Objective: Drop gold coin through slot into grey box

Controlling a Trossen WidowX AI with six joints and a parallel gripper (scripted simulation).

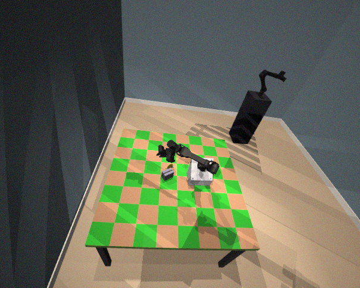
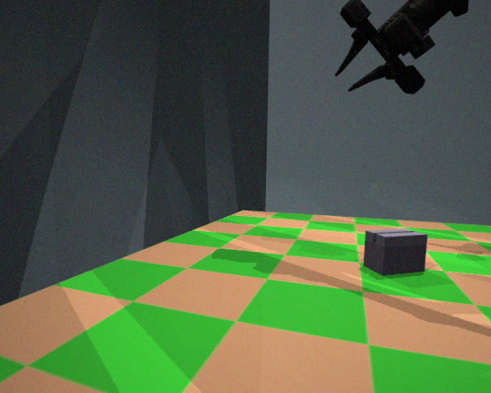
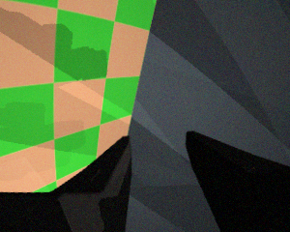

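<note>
The coin is 15 cm behind my gripper tip, 18 cm to the right of it and 32 cm below it.
</note>
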